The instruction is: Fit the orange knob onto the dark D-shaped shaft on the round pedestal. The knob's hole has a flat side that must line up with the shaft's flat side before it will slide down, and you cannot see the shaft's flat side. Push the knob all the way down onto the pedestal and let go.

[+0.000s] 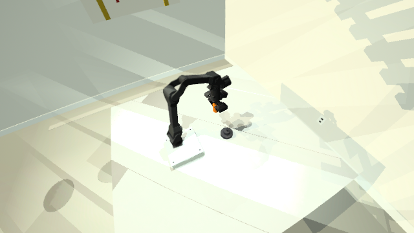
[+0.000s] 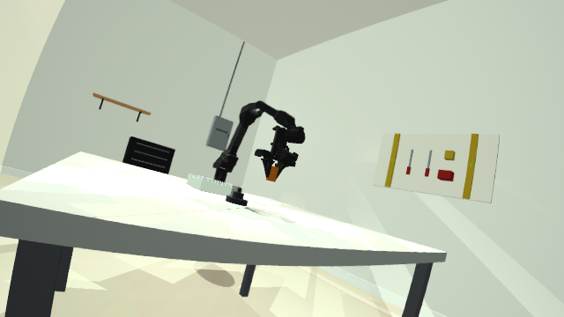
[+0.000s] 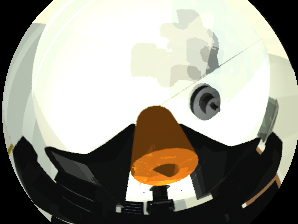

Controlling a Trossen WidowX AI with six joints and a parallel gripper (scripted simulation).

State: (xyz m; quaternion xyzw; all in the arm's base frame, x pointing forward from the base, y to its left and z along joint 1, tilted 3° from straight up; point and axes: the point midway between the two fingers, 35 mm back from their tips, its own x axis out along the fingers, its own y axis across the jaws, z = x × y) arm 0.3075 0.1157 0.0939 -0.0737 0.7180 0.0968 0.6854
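My gripper tip is now 30 mm short of the round dark pedestal, 130 mm to the left of it and 90 mm above it. Round my gripper tip: orange knob 20 mm above.
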